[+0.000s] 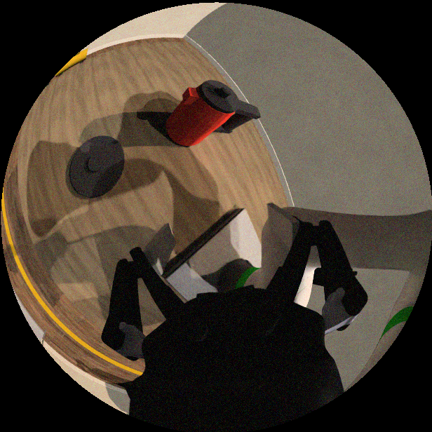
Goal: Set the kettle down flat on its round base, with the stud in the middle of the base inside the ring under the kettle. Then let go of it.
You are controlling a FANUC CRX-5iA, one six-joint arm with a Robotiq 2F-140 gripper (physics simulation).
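Observation:
The red kettle [200,118] has a black lid and a black handle on its right side. It appears to stand upright on the wooden table, near the table's right edge. The round dark base [96,176] lies flat on the table to the left of the kettle and apart from it. The stud [96,163] shows in the middle of the base. My gripper [219,223] is open, with its fingers wide apart. The kettle is beyond the fingertips, not between them. The kettle's underside and its ring are hidden.
A grey-white block [220,250] with a dark edge shows between and below the fingers. The wooden table [150,60] has a yellow line along its left and lower rim, and a yellow piece [73,62] at its upper left edge. Grey floor [325,115] lies to the right.

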